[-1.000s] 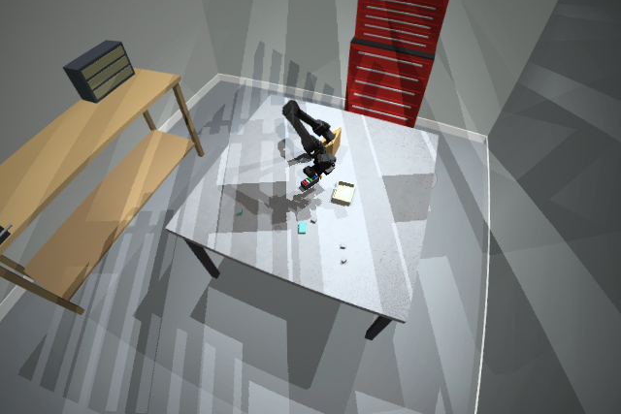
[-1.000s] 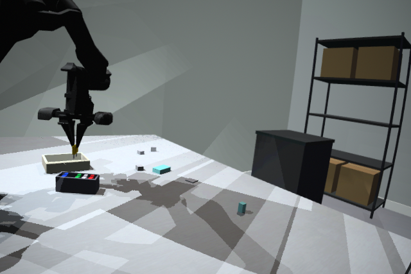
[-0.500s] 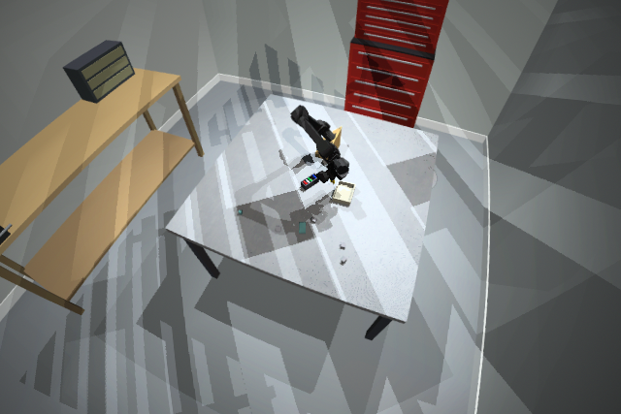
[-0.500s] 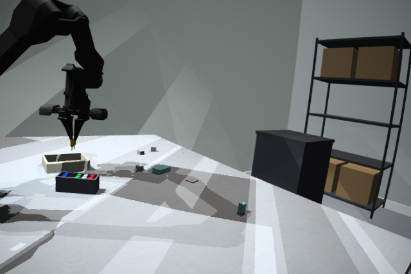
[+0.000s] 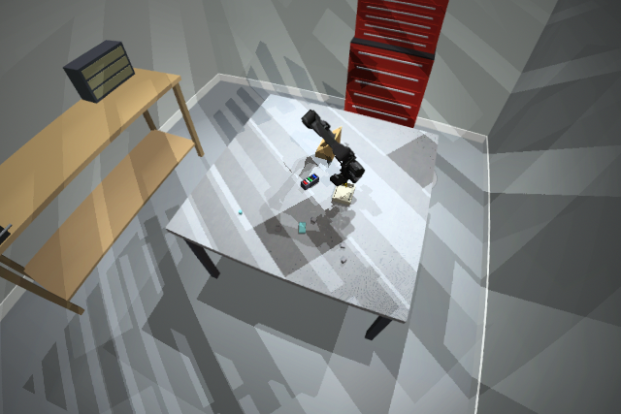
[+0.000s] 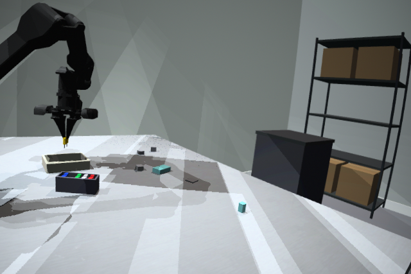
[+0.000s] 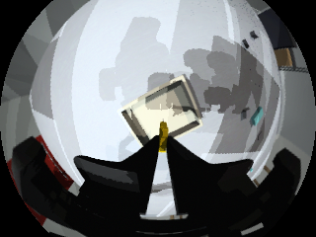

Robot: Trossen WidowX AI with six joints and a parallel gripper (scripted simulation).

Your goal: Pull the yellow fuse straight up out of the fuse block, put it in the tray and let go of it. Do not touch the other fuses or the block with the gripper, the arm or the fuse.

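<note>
Right now my gripper tip is 90 mm above the cream tray. Round my gripper tip: yellow fuse (10 mm below); cyan cube (260 mm ahead, 510 mm to the right, 80 mm below).
</note>
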